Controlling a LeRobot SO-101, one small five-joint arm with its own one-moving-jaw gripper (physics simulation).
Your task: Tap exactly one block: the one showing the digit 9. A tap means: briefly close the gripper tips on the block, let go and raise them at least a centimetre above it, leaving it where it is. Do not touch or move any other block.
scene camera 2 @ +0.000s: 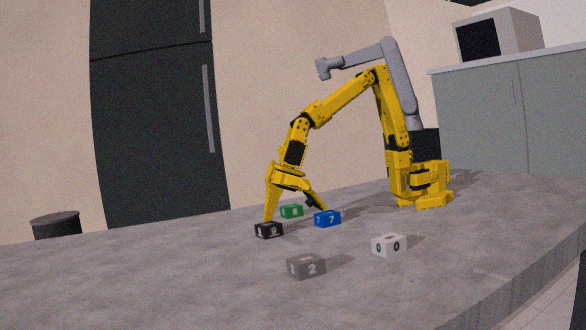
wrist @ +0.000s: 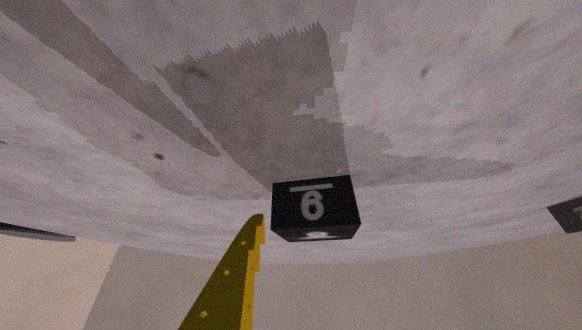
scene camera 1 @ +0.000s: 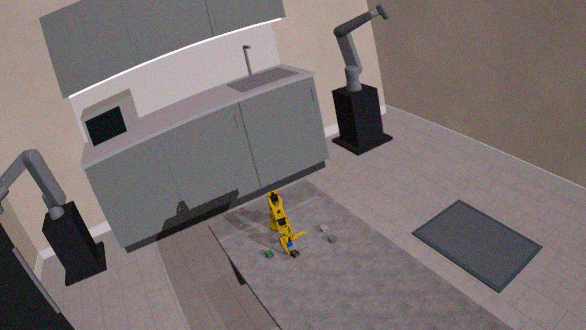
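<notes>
The black block (scene camera 1: 295,253) (scene camera 2: 268,230) (wrist: 315,205) stands on the grey table top (scene camera 1: 380,280) (scene camera 2: 165,280). Its side reads as an underlined 9 shown upside down in the wrist view. My gripper (scene camera 1: 296,242) (scene camera 2: 296,215) is fully open and empty. In the wrist view, one notched jaw (wrist: 235,280) shows, its tip just left of the black block with a narrow gap in that picture. In scene camera 2 that tip is low, at the block's upper back edge; contact cannot be told. The other jaw is swung out towards the blue block (scene camera 1: 289,244) (scene camera 2: 327,219), which shows a 7.
A green block (scene camera 1: 269,254) (scene camera 2: 292,211) with an 8 is behind the black one in scene camera 2. A grey block (scene camera 1: 332,239) (scene camera 2: 306,266) with a 2 and a white block (scene camera 1: 324,228) (scene camera 2: 389,245) with a 0 stand in front. Part of a dark block (wrist: 569,215) shows at the wrist view's right edge.
</notes>
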